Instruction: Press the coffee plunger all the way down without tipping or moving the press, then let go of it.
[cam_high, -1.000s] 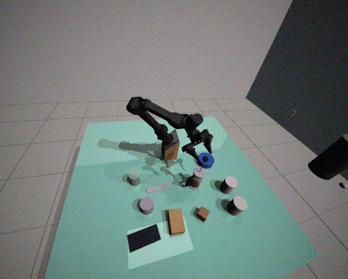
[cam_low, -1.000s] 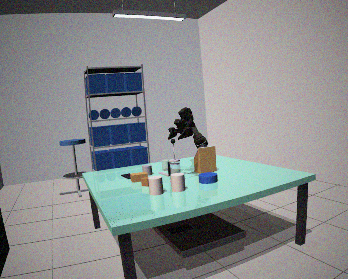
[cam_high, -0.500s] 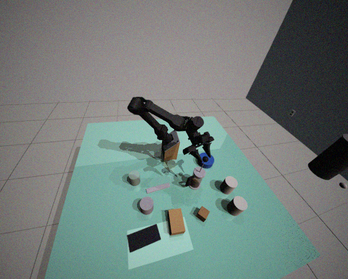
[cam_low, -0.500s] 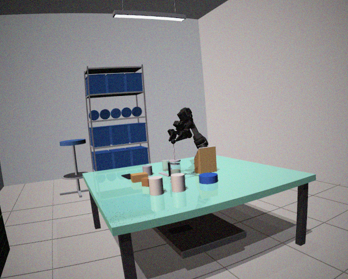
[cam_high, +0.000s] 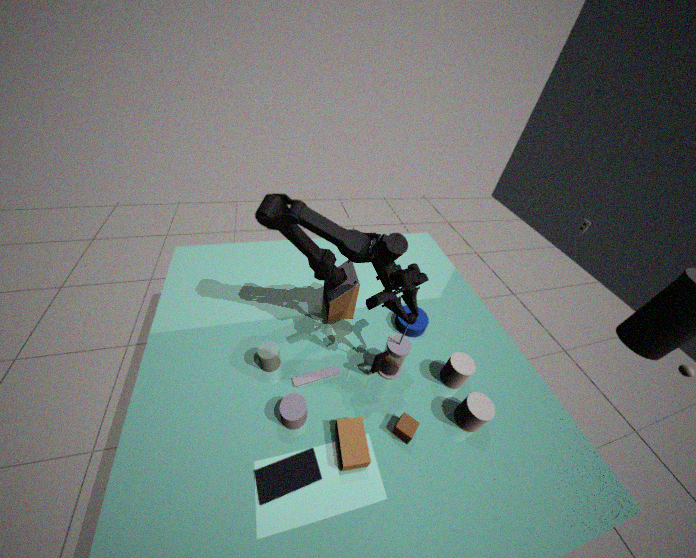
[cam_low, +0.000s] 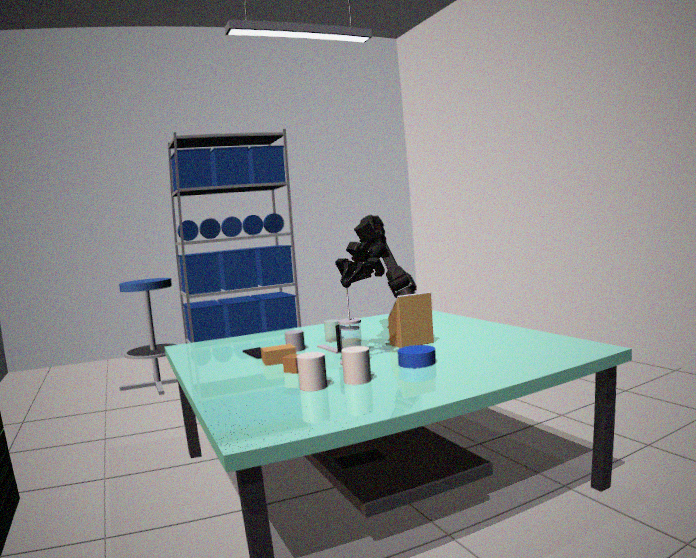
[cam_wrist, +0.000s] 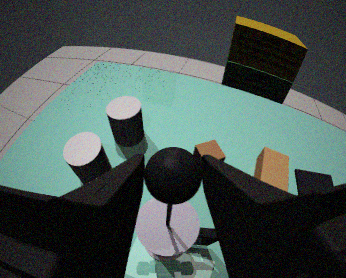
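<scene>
My gripper tip is 20 mm to the left of the coffee press and 140 mm above it.
</scene>
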